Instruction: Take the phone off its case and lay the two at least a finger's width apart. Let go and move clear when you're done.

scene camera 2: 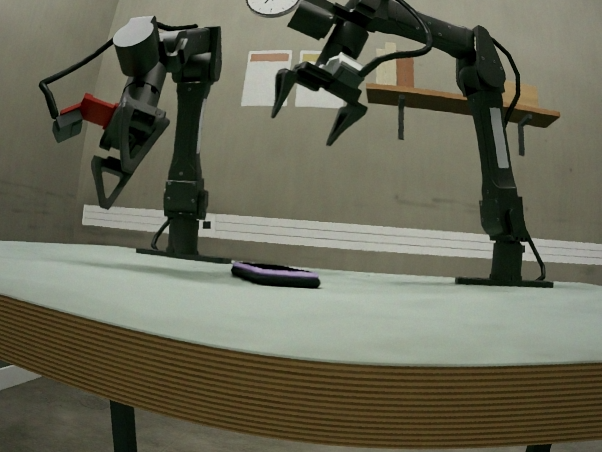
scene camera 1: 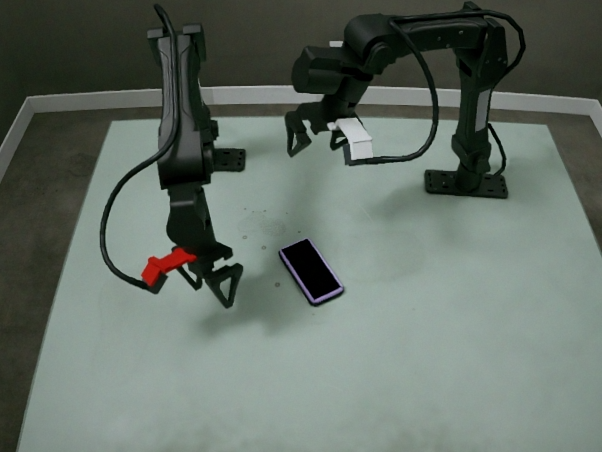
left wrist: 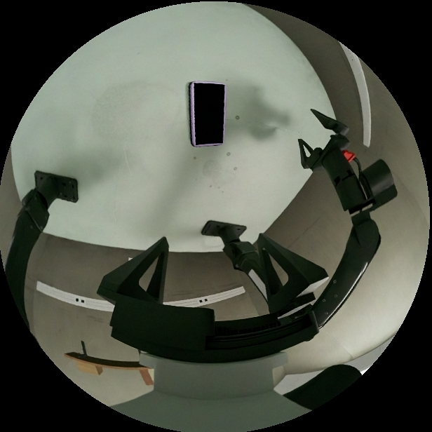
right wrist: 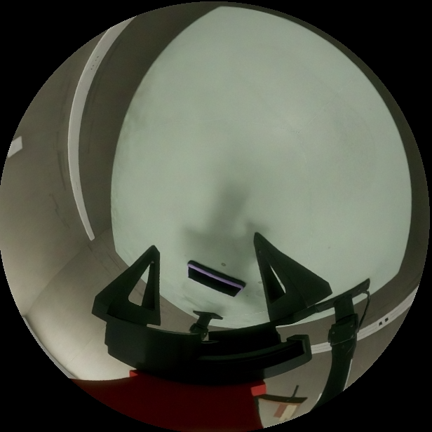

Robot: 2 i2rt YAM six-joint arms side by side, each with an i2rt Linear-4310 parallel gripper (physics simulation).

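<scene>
A phone (scene camera 1: 311,270) (scene camera 2: 280,272) (left wrist: 210,114) (right wrist: 215,281) with a black screen and purple rim lies screen up in its black case (scene camera 1: 327,301) (scene camera 2: 280,280) near the table's middle. The case's dark edge shows around and below the rim. My left gripper (scene camera 1: 313,152) (scene camera 2: 301,130) is open and empty, high above the table, behind the phone in scene camera 1. My right gripper (scene camera 1: 214,297) (scene camera 2: 116,190) (left wrist: 305,124) (right wrist: 202,244) is open and empty, raised above the table, to the left of the phone in scene camera 1. Neither gripper touches phone or case.
The pale green table (scene camera 1: 425,350) (scene camera 2: 400,320) carries both arm bases, the left arm's base (scene camera 1: 435,184) at the back right and the right arm's base (scene camera 1: 234,160) at the back left in scene camera 1. A wall shelf (scene camera 2: 425,97) is behind the table.
</scene>
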